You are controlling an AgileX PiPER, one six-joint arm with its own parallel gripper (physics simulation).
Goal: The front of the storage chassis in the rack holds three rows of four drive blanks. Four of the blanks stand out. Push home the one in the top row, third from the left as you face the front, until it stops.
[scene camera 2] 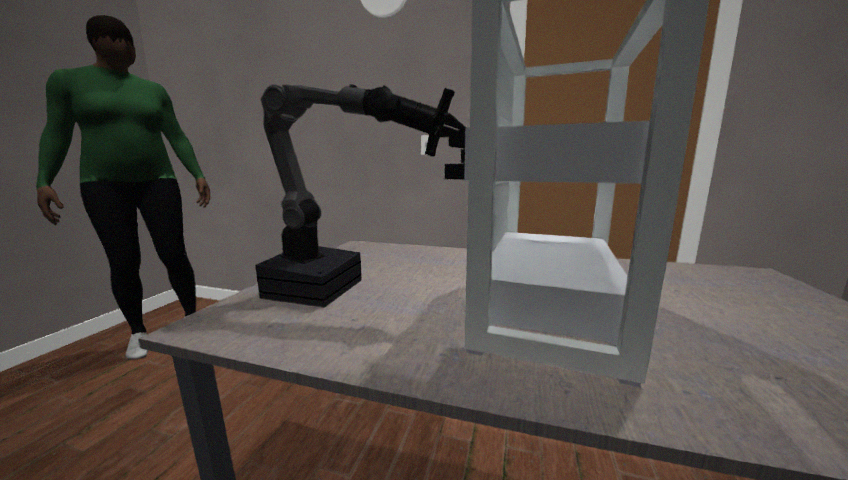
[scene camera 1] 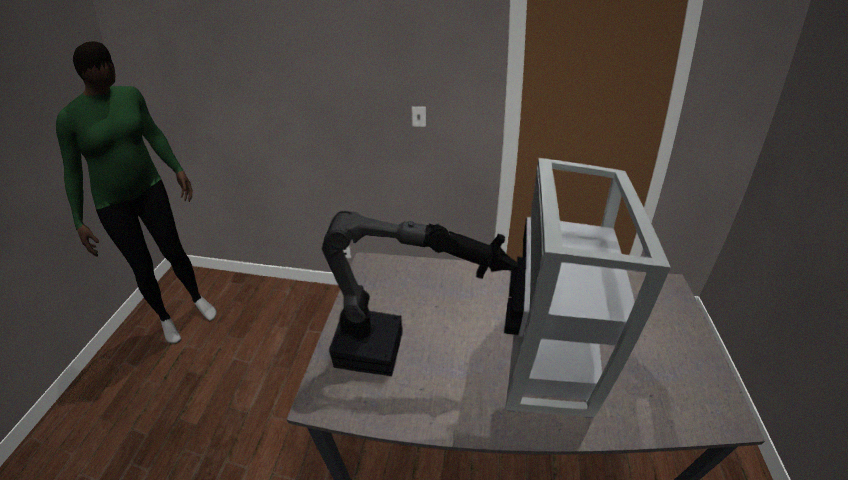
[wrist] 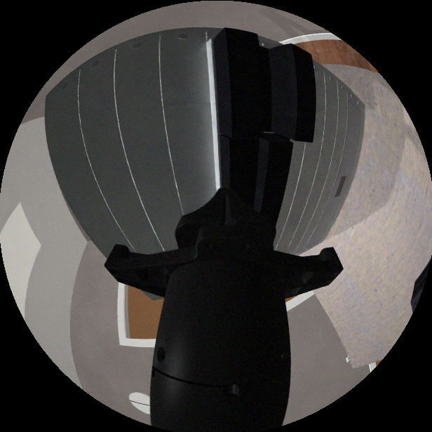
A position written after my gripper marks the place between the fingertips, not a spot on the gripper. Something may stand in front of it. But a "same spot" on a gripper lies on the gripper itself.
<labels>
My gripper shows in scene camera 2 (473, 135), in scene camera 1 and in the wrist view. A grey rack shows in scene camera 2, in scene camera 1 and in the wrist view (242, 111). One and the same spot on my gripper: (scene camera 1: 501, 261) is (wrist: 196, 212). The same spot on the grey rack: (scene camera 2: 574, 286) is (scene camera 1: 572, 378).
</labels>
